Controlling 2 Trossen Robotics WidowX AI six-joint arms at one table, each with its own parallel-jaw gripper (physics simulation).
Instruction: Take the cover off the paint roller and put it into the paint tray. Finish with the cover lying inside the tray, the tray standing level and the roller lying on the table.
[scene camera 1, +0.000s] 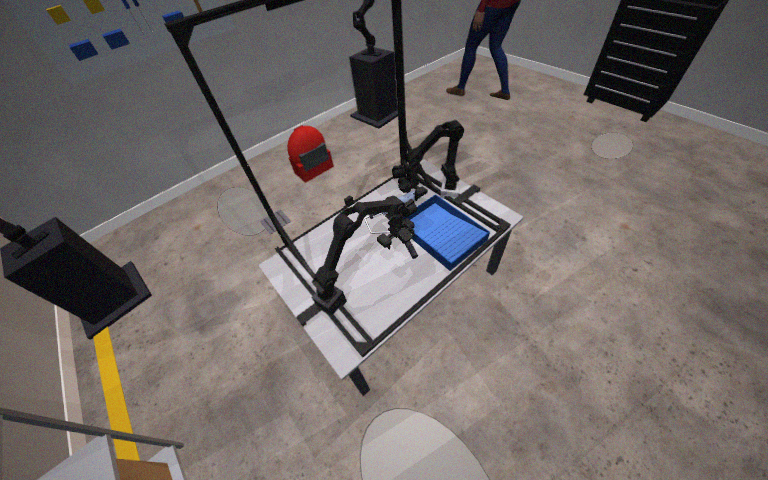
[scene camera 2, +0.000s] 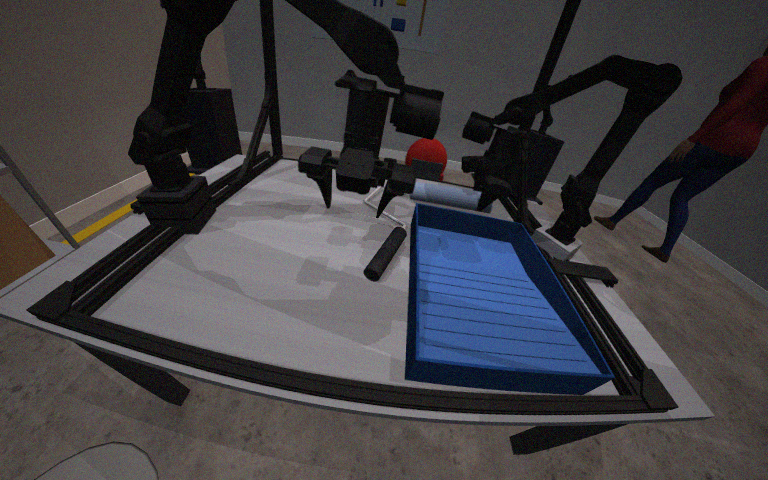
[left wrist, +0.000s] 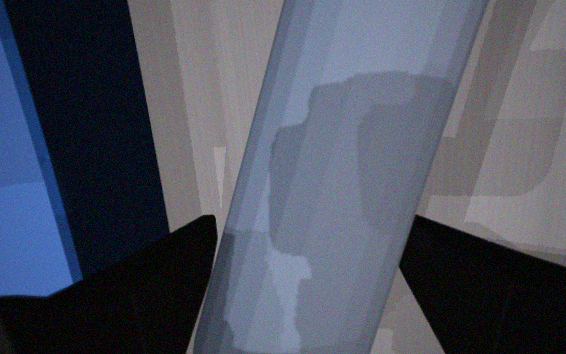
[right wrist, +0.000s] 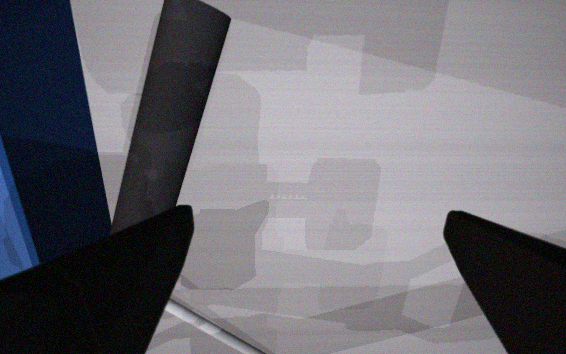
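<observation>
The light-blue cover lies behind the tray in scene camera 2, with the left gripper shut on it. The roller's black handle lies on the table left of the tray in scene camera 2. Its thin wire runs back behind the right gripper, which hides where it meets the cover. The right gripper is open and empty above the table, left of the handle. The blue tray stands level with nothing in it.
A dark metal frame runs along the table's edges, close to the tray's front and right side in scene camera 2. Uprights rise at the table's back. A red helmet-like object and a person are beyond the table.
</observation>
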